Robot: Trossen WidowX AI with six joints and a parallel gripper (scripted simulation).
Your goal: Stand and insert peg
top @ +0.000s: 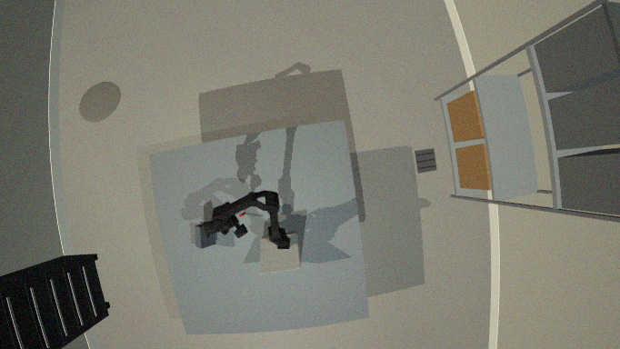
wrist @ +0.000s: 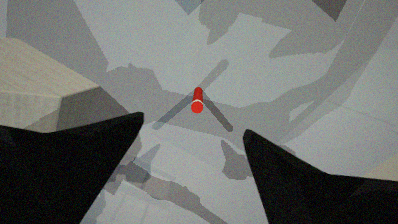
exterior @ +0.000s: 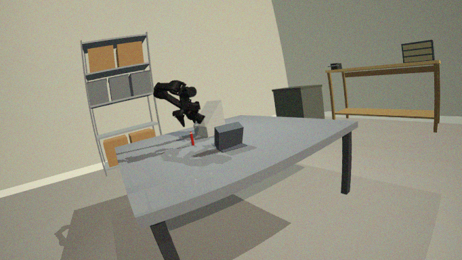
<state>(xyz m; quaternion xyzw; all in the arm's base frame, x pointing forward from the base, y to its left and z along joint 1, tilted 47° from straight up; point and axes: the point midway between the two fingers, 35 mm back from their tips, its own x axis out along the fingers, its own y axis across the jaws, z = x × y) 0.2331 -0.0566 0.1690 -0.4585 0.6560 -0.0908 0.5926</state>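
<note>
The red peg is 6 cm below my gripper tip. Round my gripper tip: sloped grey panel: 24 cm ahead, 12 cm to the left, 6 cm below.
</note>
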